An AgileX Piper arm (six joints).
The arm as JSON. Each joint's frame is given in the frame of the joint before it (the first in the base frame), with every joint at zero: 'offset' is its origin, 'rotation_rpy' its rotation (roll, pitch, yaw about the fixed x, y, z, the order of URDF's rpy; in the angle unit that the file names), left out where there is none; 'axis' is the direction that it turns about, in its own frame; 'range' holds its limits. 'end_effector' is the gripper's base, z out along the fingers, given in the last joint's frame.
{
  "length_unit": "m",
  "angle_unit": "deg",
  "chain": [
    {
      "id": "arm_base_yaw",
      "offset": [
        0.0,
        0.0,
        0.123
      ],
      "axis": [
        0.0,
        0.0,
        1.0
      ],
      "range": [
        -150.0,
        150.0
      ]
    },
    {
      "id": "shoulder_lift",
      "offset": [
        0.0,
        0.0,
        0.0
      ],
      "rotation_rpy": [
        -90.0,
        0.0,
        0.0
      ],
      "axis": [
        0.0,
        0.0,
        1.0
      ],
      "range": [
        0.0,
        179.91
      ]
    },
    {
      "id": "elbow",
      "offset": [
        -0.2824,
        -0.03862,
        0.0
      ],
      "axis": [
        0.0,
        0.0,
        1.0
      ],
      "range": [
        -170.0,
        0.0
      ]
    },
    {
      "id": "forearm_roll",
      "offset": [
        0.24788,
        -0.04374,
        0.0
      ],
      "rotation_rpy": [
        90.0,
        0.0,
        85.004
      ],
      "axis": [
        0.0,
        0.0,
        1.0
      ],
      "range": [
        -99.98,
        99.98
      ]
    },
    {
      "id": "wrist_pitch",
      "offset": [
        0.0,
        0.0,
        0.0
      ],
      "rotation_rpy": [
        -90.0,
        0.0,
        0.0
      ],
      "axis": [
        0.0,
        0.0,
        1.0
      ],
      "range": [
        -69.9,
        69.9
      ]
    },
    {
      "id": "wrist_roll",
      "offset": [
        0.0,
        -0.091,
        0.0
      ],
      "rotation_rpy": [
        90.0,
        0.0,
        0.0
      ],
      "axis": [
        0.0,
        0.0,
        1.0
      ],
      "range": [
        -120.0,
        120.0
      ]
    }
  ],
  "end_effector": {
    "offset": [
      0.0,
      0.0,
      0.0
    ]
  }
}
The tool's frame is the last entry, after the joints.
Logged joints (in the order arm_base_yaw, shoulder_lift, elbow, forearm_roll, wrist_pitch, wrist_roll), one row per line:
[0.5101 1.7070 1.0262 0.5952 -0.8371 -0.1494]
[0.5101 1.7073 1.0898 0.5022 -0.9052 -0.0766]
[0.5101 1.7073 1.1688 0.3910 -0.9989 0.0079]
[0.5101 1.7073 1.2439 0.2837 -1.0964 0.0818]
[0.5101 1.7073 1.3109 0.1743 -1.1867 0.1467]
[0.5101 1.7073 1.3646 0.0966 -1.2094 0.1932]
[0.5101 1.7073 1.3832 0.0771 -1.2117 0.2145]
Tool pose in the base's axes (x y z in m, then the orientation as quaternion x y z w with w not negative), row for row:
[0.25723 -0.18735 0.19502 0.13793 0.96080 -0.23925 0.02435]
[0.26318 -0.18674 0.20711 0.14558 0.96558 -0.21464 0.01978]
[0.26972 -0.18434 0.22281 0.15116 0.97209 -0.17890 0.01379]
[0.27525 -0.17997 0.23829 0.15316 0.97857 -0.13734 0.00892]
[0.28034 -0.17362 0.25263 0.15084 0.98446 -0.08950 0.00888]
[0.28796 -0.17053 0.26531 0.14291 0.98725 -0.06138 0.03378]
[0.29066 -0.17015 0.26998 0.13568 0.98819 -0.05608 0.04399]
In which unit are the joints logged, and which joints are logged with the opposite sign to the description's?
The joints are logged in radians. Opposite sign: arm_base_yaw, elbow, forearm_roll, wrist_pitch, wrist_roll.
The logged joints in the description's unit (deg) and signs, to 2 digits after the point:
[-29.23 97.80 -58.80 -34.10 47.96 8.56]
[-29.23 97.82 -62.44 -28.77 51.86 4.39]
[-29.23 97.82 -66.97 -22.40 57.23 -0.45]
[-29.23 97.82 -71.27 -16.25 62.82 -4.69]
[-29.23 97.82 -75.11 -9.99 67.99 -8.41]
[-29.23 97.82 -78.19 -5.53 69.29 -11.07]
[-29.23 97.82 -79.25 -4.42 69.43 -12.29]

